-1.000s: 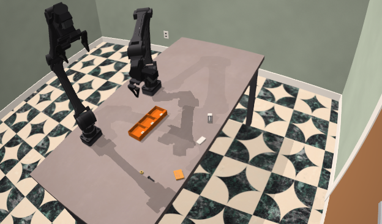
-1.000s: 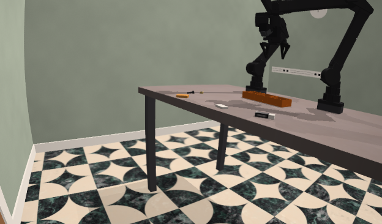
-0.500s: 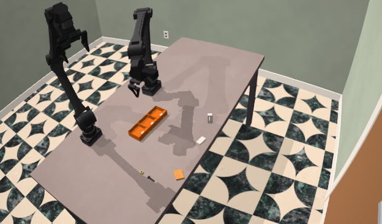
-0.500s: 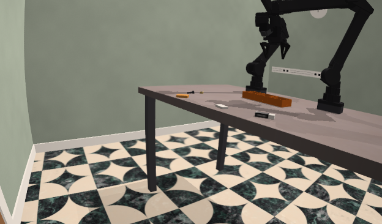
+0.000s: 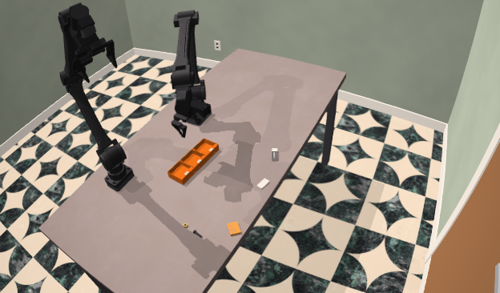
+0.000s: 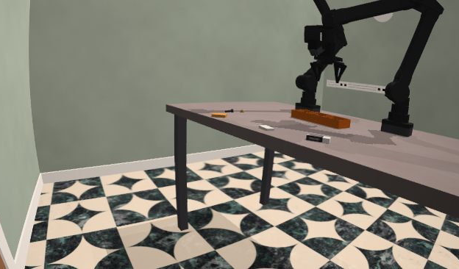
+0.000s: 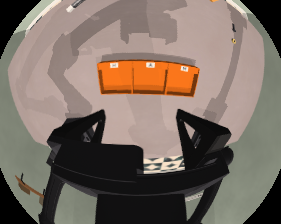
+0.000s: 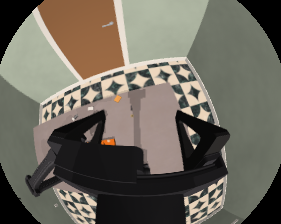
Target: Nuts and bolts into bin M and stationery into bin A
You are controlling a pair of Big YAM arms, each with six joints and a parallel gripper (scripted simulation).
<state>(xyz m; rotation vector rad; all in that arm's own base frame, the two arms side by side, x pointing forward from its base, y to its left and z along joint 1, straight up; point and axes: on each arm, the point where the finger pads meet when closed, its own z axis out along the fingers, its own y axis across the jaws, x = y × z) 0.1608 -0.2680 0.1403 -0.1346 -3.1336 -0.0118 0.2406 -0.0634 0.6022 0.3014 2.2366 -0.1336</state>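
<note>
Now: left hand 1 cm short of the orange double bin, 2 cm to the left of it and 16 cm above it. From my left hand the other things lie so: sleeved eraser 26 cm ahead, 22 cm to the left, 17 cm below; brass nut 21 cm ahead, 29 cm to the right, 17 cm below; white eraser 32 cm ahead, 4 cm to the left, 17 cm below.
</note>
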